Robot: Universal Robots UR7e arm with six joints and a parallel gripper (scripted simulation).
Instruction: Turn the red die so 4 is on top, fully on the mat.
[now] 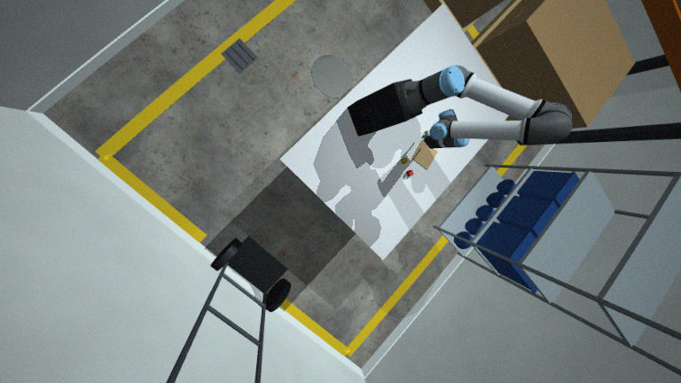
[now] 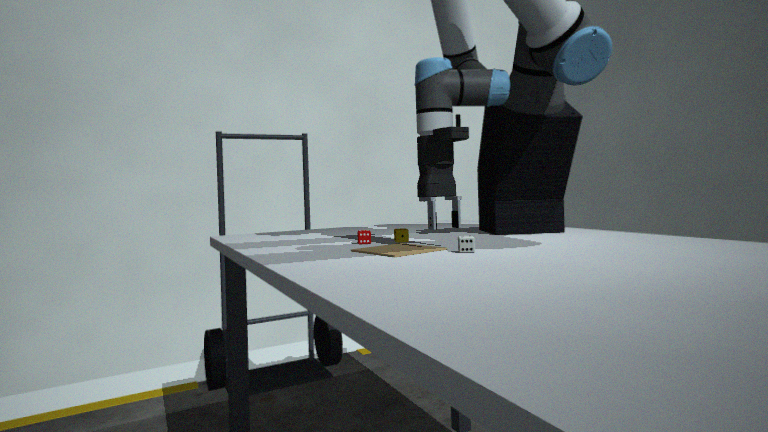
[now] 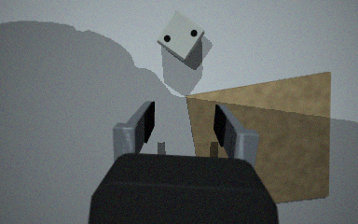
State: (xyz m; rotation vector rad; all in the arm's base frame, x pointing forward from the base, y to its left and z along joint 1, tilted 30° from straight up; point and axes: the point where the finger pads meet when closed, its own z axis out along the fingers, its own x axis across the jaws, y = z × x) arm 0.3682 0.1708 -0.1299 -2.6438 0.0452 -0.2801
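Now: the white die 60 mm to the left of my hand, 40 mm below it and 10 mm behind it. Round my hand: yellow die: 180 mm to the right, 40 mm below, 10 mm ahead; red die: 210 mm to the right, 90 mm ahead, 40 mm below; tan mat: 90 mm ahead, 60 mm below, 40 mm to the right.
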